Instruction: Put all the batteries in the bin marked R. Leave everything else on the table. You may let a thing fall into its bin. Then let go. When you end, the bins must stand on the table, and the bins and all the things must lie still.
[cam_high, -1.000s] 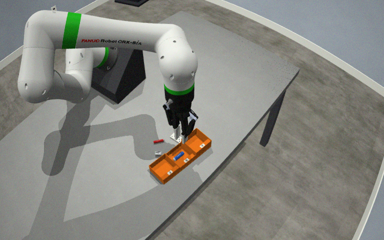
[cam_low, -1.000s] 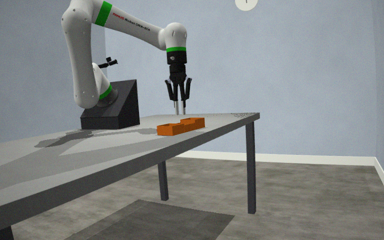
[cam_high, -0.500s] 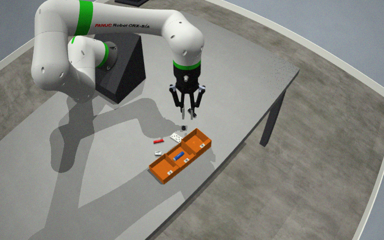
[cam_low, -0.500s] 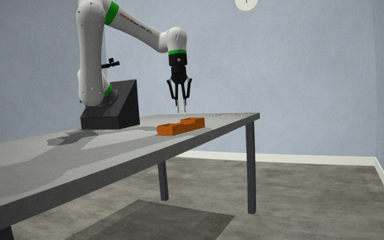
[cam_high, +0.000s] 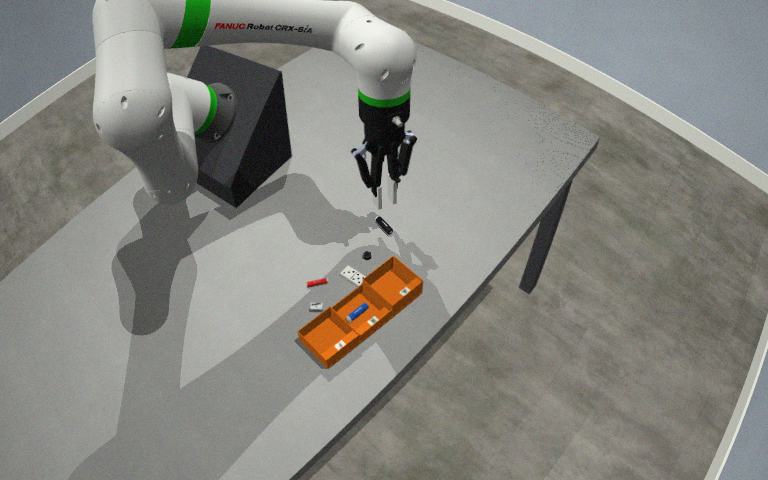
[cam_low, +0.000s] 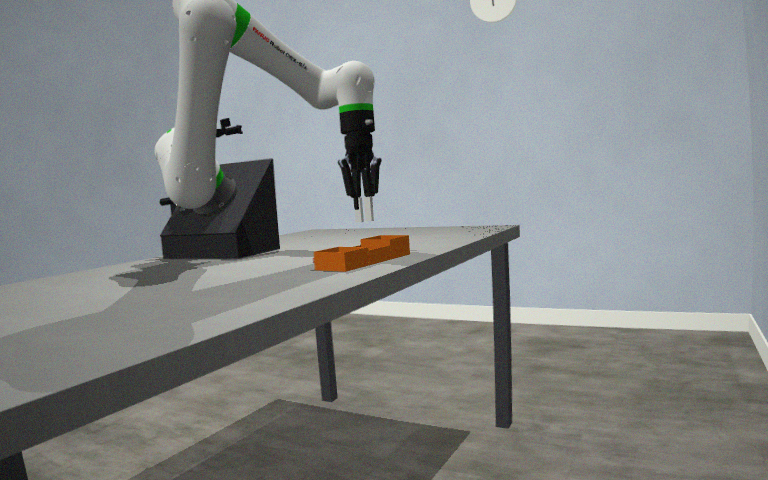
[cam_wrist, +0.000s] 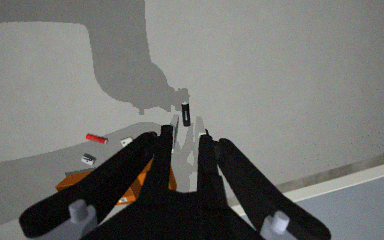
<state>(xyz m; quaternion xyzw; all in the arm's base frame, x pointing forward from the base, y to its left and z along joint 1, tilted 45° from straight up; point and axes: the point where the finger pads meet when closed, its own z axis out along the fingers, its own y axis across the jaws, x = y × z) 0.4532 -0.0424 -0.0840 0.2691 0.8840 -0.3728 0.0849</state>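
Right now the black battery is 10 cm below my hand. The rest, counted from my hand: black nut (1 cm ahead, 9 cm to the right, 10 cm below); white domino (2 cm ahead, 15 cm to the right, 10 cm below); red battery (4 cm behind, 20 cm to the right, 10 cm below).
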